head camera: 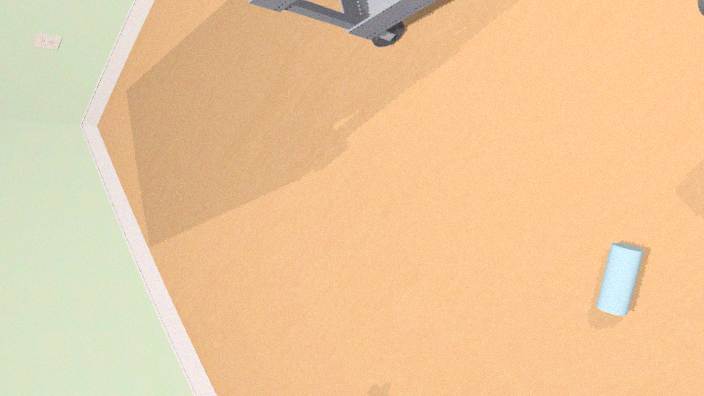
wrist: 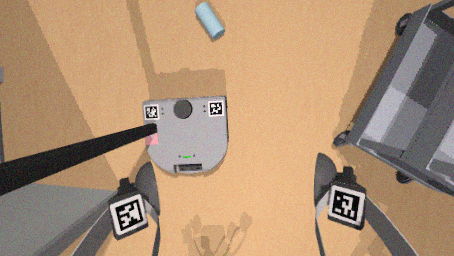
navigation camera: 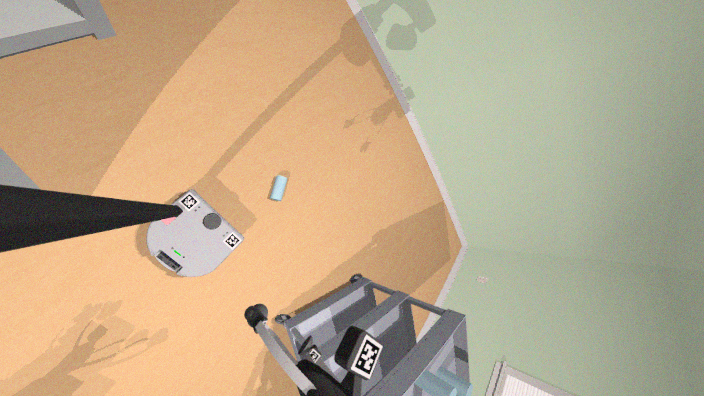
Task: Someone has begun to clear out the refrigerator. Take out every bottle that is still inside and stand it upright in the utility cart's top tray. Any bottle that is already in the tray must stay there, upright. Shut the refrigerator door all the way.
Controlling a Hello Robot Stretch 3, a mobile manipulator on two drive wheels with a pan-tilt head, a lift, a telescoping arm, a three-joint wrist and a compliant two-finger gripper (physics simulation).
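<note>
My gripper (wrist: 235,176) is open and empty, its fingers wide apart in the wrist view, pointing down over the floor. Part of it shows at the bottom of the navigation view, in front of the utility cart (head camera: 395,15) (navigation camera: 330,303) (wrist: 390,77). Two light blue bottles (navigation camera: 434,383) (navigation camera: 462,387) stand in the cart's top tray (navigation camera: 425,345), cut off by the lower edge. A light blue bottle (head camera: 620,280) (navigation camera: 278,188) (wrist: 210,21) lies on its side on the floor, apart from the gripper. The refrigerator's inside does not show.
My round-backed base (navigation camera: 195,255) (wrist: 187,135) stands near the lying bottle, with the black mast (navigation camera: 75,217) (wrist: 75,157) rising from it. Grey panels (navigation camera: 45,40) (wrist: 55,215) show at the left; I cannot tell what they belong to. Green walls with white baseboard (head camera: 120,190) meet in a corner.
</note>
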